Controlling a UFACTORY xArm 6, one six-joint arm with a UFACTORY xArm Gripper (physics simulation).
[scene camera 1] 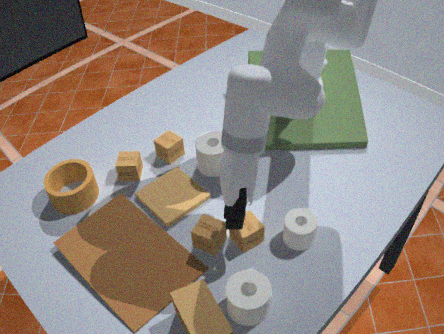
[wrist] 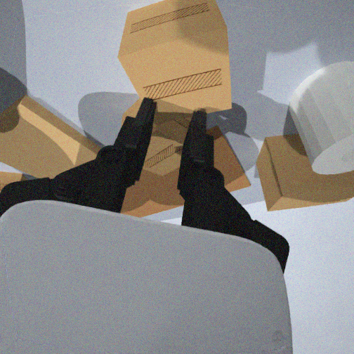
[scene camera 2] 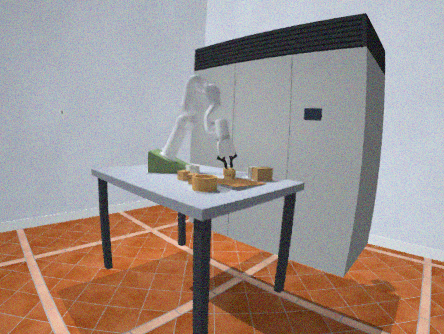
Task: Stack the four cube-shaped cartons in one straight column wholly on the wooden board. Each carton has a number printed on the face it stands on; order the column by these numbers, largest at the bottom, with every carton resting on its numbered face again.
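Frame: origin at the arm's base, x ahead, y left, z up, level; metres.
Seen in the pictures: gripper, fingertip midpoint: (scene camera 1: 232,223) (scene camera 2: 229,168); arm's base, origin of the base link: (scene camera 2: 167,157).
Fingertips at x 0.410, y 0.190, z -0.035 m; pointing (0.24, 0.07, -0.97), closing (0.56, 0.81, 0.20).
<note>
Offsets run from my fingertips to a thing's top centre.
In scene view 1, two cartons {dx +0.046, dy -0.306, dz -0.004 m} (scene camera 1: 129,170) {dx -0.063, dy -0.293, dz -0.004 m} (scene camera 1: 169,148) stand at the left beyond the wooden board {dx +0.187, dy -0.110, dz -0.034 m} (scene camera 1: 135,260) (wrist: 227,162). A third carton {dx +0.038, dy -0.029, dz -0.004 m} (scene camera 1: 209,233) (wrist: 162,150) is near the board's right corner. A fourth carton {dx -0.020, dy +0.017, dz -0.004 m} (scene camera 1: 248,233) (wrist: 175,60) stands close to its right. My gripper (scene camera 1: 236,225) (scene camera 2: 228,166) (wrist: 170,123) is low at these two cartons. Its fingers are narrowed but apart. The fourth carton is wider than the gap and lies just beyond the fingertips; the third shows behind the gap. I see neither held. The numbered undersides are hidden.
White rolls {dx -0.117, dy -0.190, dz +0.015 m} (scene camera 1: 210,157) {dx -0.098, dy +0.089, dz +0.001 m} (scene camera 1: 300,232) {dx +0.083, dy +0.129, dz +0.012 m} (scene camera 1: 248,302) stand around the cartons. A tan slab {dx +0.019, dy -0.178, dz -0.042 m} (scene camera 1: 167,197) lies between the board and one roll. A tan block {dx +0.172, dy +0.111, dz +0.020 m} (scene camera 1: 200,305) is at the front. An orange ring {dx +0.185, dy -0.343, dz +0.007 m} (scene camera 1: 75,202) (scene camera 2: 205,185) is at the left. The green base (scene camera 1: 345,115) is behind.
</note>
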